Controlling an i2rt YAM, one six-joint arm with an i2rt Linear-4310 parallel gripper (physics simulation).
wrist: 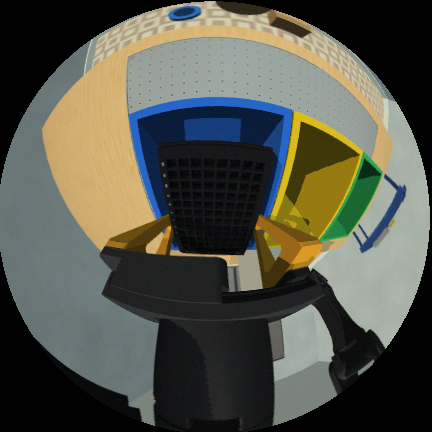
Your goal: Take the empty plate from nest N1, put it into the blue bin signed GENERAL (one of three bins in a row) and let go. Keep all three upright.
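Observation:
The empty plate, black with a grid of square wells, is held between the orange fingers of my gripper, which is shut on it. The wells face the camera. The plate is over the blue bin, within its outline in the wrist view and covering much of its opening. How high it is above the bin floor is hard to tell. The yellow bin stands directly right of the blue one, and the green bin is beyond it. All three bins stand upright. The GENERAL sign and nest N1 do not show.
A grey perforated board lies behind the bins on the wooden table. A blue frame stands off the table's right side. A blue round object and a brown box are on the patterned rug beyond.

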